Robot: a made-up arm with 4 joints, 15 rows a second.
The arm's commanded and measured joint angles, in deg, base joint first. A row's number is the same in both.
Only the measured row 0 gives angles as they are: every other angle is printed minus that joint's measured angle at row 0.
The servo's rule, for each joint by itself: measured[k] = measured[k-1] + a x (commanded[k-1-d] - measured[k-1]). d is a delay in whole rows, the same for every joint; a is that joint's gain. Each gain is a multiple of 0.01, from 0.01 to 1. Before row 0 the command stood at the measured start. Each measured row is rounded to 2 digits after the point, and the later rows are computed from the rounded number. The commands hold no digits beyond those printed.
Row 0, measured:
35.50 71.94 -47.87 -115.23
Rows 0 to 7, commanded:
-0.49 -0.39 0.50 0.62
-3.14 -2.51 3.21 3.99
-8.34 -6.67 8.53 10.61
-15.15 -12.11 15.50 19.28
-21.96 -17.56 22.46 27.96
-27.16 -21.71 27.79 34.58
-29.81 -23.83 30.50 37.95
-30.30 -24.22 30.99 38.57
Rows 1 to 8, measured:
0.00 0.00 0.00 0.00
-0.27 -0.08 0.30 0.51
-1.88 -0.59 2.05 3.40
-5.50 -1.87 5.94 9.38
-10.90 -4.02 11.68 17.60
-17.09 -6.86 18.15 26.20
-22.73 -9.98 23.93 33.16
-26.69 -12.89 27.87 37.14
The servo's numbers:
d 1
a 0.56 0.21 0.60 0.83

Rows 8 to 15, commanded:
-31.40 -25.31 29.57 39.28
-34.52 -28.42 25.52 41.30
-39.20 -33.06 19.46 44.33
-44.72 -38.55 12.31 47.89
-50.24 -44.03 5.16 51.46
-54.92 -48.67 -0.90 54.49
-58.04 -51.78 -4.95 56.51
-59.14 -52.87 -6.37 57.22
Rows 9 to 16, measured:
-28.71 -15.27 29.74 38.33
-30.22 -17.38 29.64 39.12
-32.63 -19.70 27.17 40.93
-36.31 -22.51 22.54 43.75
-41.02 -25.88 16.40 47.19
-46.18 -29.69 9.66 50.73
-51.07 -33.68 3.32 53.85
-54.97 -37.48 -1.64 56.06

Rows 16 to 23, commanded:
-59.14 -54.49 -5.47 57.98
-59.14 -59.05 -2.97 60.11
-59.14 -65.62 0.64 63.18
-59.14 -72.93 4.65 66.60
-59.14 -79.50 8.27 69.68
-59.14 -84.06 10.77 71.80
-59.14 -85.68 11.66 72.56
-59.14 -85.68 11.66 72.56
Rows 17 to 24, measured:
-57.31 -40.71 -4.48 57.02
-58.33 -43.60 -5.07 57.82
-58.78 -46.84 -3.81 59.72
-58.98 -50.78 -1.14 62.59
-59.07 -55.43 2.33 65.92
-59.11 -60.48 5.89 69.04
-59.13 -65.43 8.82 71.33
-59.14 -69.68 10.52 72.35

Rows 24 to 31, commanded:
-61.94 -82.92 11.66 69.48
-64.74 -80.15 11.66 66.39
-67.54 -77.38 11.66 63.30
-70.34 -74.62 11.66 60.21
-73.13 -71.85 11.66 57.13
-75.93 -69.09 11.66 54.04
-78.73 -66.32 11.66 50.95
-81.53 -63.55 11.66 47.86
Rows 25 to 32, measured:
-59.14 -73.04 11.20 72.52
-60.71 -75.11 11.48 70.00
-62.97 -76.17 11.59 67.00
-65.53 -76.42 11.63 63.93
-68.22 -76.04 11.65 60.84
-70.97 -75.16 11.66 57.76
-73.75 -73.89 11.66 54.67
-76.54 -72.30 11.66 51.58

